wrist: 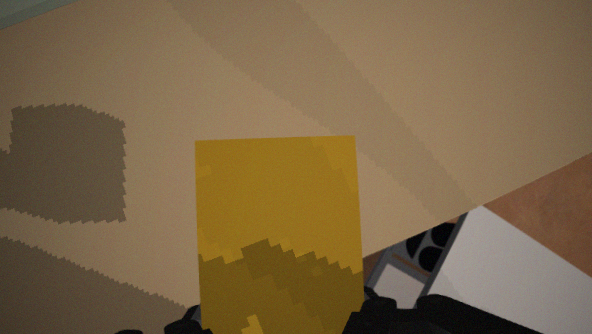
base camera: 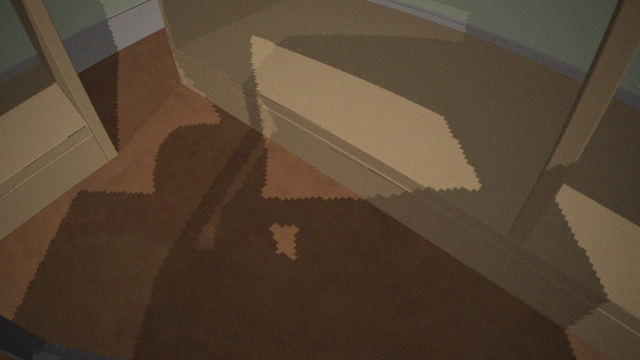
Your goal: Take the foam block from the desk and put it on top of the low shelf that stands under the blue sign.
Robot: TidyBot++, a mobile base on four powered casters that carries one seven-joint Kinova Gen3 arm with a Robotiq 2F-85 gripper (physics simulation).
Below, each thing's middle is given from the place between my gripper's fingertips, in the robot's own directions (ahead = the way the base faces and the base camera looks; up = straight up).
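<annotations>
Yellow foam block [wrist: 278,219]: 20 mm above my hand, 20 mm ahead of it, 20 mm to the right of it.
</annotations>
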